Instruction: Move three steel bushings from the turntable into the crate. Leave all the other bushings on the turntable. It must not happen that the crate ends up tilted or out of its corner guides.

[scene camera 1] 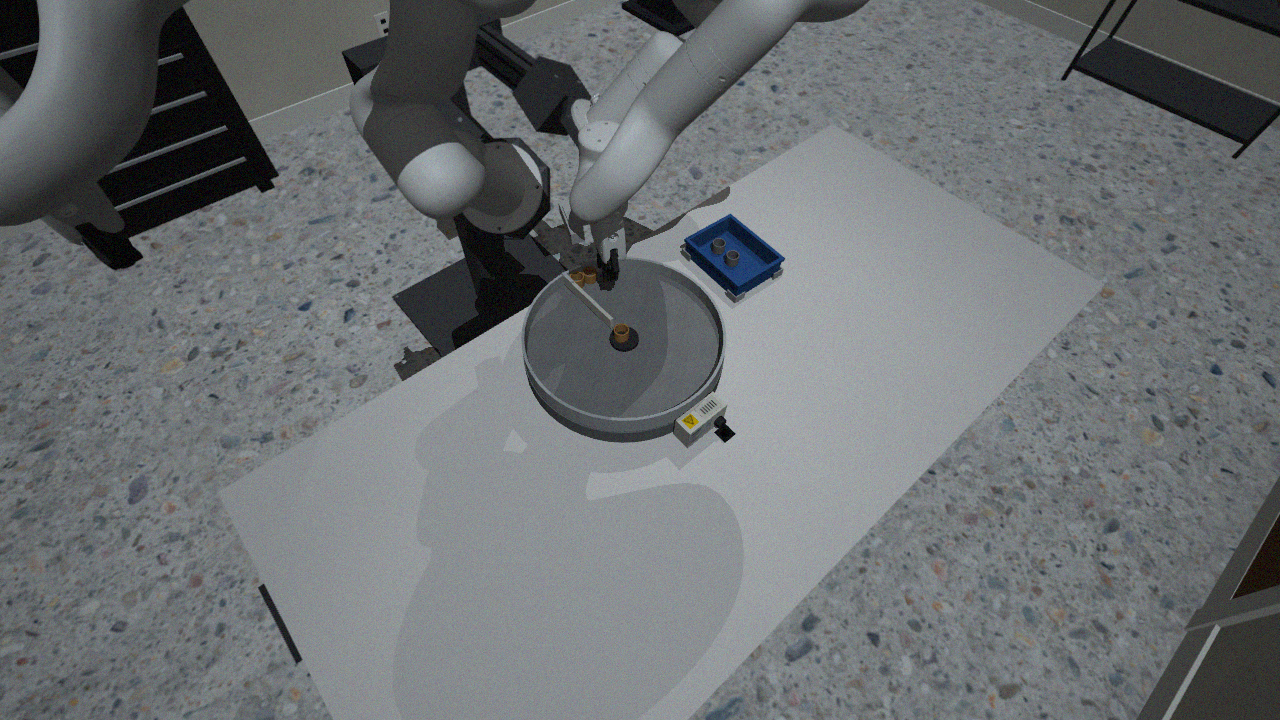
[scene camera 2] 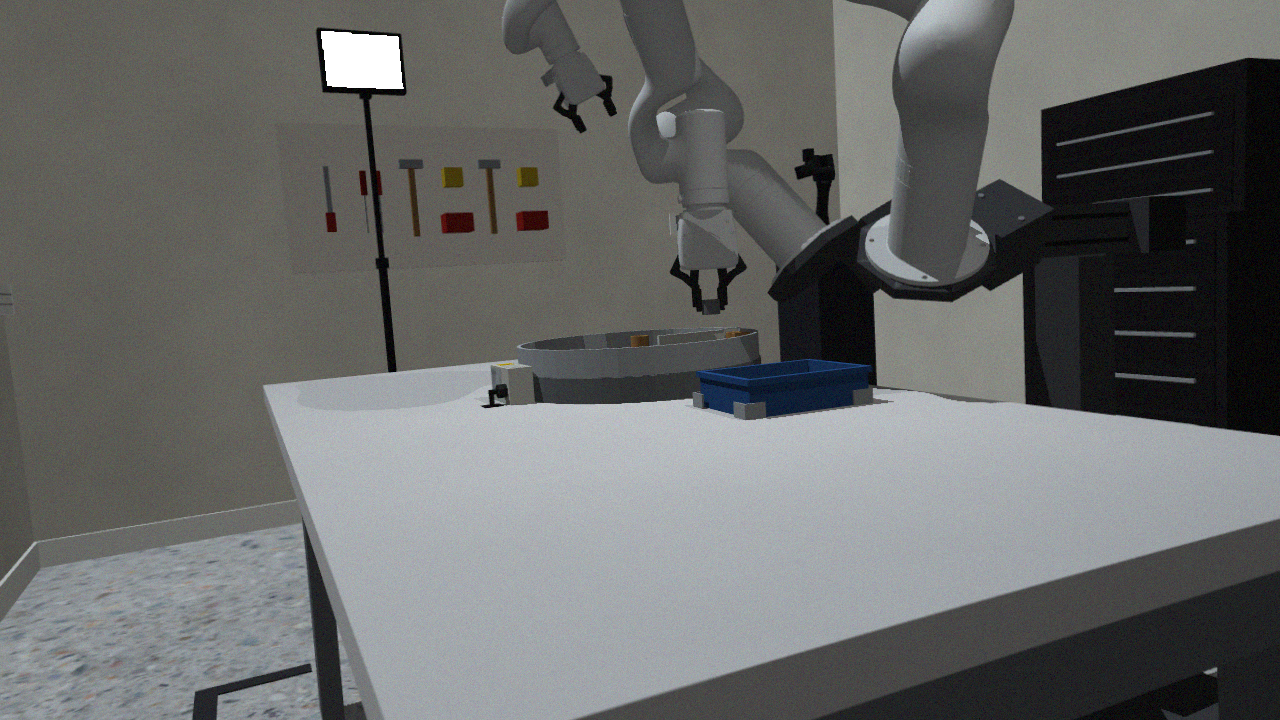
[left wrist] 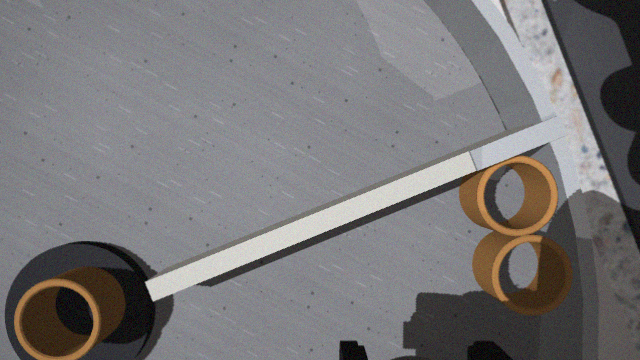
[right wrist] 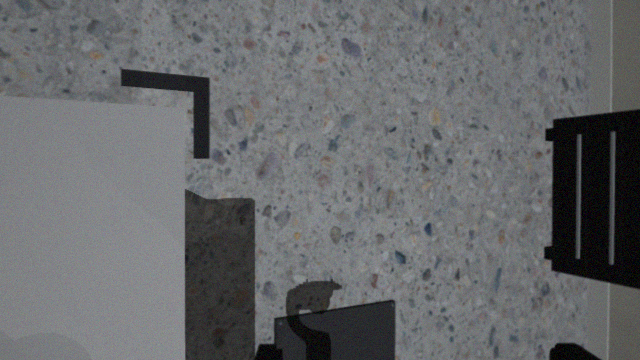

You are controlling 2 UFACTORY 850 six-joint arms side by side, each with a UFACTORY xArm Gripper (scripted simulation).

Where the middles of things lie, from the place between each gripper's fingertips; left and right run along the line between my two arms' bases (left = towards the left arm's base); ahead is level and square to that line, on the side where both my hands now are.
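Labels:
You'd find the blue crate (scene camera 2: 797, 392) 32 cm to the left of my left hand and 8 cm ahead of it, and it's 12 cm below it.
As for my right hand (scene camera 1: 105, 229), that's 19 cm short of the blue crate and 97 cm to the right of it, and it's 55 cm above it.

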